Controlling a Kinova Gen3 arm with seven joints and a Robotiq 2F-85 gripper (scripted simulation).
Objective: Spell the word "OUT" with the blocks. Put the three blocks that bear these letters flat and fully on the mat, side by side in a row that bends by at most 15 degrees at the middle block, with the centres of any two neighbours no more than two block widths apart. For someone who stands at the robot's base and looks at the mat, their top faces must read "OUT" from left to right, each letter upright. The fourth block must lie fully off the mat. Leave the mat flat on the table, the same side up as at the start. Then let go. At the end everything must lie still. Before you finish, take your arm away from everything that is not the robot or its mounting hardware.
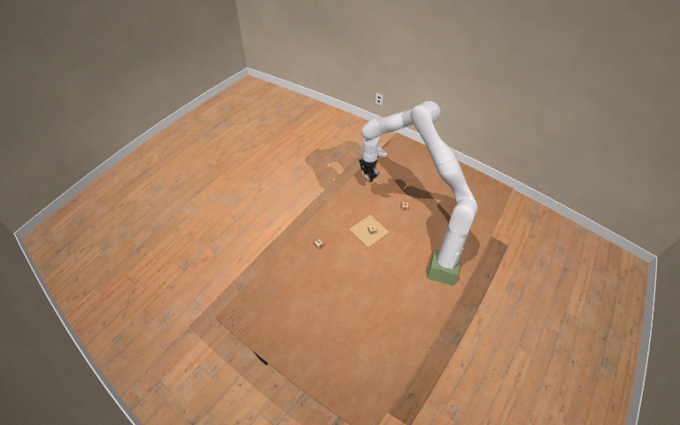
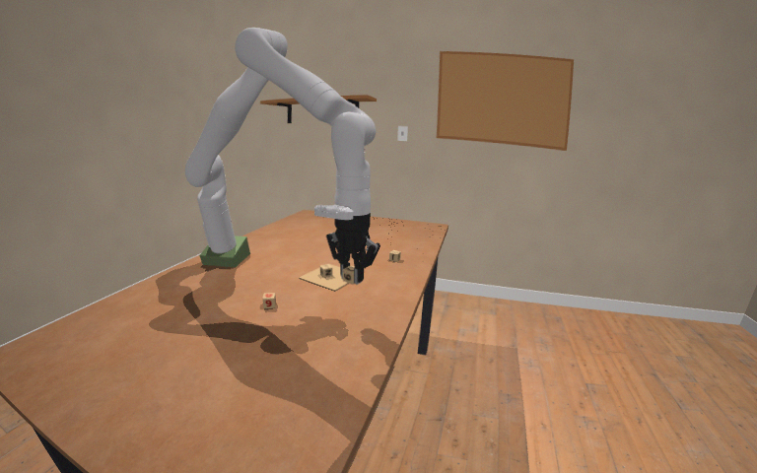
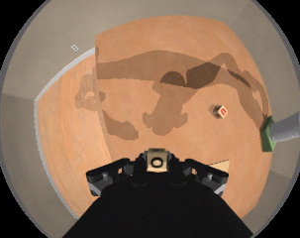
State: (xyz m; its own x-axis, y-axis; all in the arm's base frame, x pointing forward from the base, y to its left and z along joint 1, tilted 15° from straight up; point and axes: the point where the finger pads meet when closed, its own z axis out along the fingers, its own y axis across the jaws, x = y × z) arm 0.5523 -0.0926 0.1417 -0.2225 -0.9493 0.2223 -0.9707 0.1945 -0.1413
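Now: hand 190 mm to the right of the tan mat, 160 mm past it and 120 mm above it. From my hand the other things lie so: letter block: right at my hand.
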